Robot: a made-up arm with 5 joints. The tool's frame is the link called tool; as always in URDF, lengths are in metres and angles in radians. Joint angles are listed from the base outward. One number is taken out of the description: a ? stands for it. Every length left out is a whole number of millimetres.
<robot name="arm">
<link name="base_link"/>
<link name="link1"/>
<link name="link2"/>
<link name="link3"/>
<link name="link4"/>
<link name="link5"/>
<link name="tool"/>
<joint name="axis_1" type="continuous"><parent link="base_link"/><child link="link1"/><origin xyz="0.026 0.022 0.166" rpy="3.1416 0.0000 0.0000"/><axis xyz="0 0 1"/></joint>
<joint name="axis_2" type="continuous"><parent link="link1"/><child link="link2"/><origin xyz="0.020 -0.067 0.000" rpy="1.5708 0.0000 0.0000"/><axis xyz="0 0 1"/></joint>
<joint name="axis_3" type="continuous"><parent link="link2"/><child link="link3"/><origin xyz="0.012 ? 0.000" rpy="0.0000 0.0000 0.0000"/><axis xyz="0 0 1"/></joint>
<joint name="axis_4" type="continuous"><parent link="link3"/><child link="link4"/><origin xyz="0.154 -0.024 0.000" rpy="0.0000 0.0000 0.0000"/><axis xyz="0 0 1"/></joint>
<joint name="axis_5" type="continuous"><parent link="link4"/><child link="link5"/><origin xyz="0.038 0.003 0.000" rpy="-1.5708 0.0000 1.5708"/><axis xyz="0 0 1"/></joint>
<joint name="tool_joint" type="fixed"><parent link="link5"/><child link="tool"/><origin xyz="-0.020 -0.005 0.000" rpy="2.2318 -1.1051 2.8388"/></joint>
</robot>
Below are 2 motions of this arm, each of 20 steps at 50 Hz.
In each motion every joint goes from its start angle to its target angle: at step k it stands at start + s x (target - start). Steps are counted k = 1, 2, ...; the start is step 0. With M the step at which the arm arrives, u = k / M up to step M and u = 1 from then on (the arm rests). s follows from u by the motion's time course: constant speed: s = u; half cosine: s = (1 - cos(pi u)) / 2; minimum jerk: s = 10 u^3 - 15 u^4 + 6 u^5.
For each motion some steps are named. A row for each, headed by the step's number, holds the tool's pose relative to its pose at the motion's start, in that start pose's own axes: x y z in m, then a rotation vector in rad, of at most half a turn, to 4 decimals.
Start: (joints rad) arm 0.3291 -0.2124 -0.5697 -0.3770 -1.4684
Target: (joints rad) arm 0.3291 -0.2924 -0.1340 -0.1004 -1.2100
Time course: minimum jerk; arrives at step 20
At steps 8, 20:
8: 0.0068 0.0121 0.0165 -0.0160 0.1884 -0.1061
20: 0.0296 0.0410 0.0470 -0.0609 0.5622 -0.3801

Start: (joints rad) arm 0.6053 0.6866 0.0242 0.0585 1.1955
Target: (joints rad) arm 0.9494 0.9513 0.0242 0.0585 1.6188
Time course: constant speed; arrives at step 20
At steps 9, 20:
9: -0.0391 0.0277 -0.0110 0.0865 -0.0963 -0.1187
20: -0.0782 0.0623 -0.0344 0.1945 -0.2336 -0.2090

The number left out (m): -0.104
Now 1 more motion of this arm.
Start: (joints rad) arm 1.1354 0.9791 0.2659 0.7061 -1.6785
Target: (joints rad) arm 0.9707 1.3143 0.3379 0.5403 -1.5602
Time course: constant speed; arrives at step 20
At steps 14, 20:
14: -0.0454 0.0039 0.0365 0.1036 0.2309 -0.0412
20: -0.0610 0.0045 0.0559 0.1450 0.3304 -0.0572

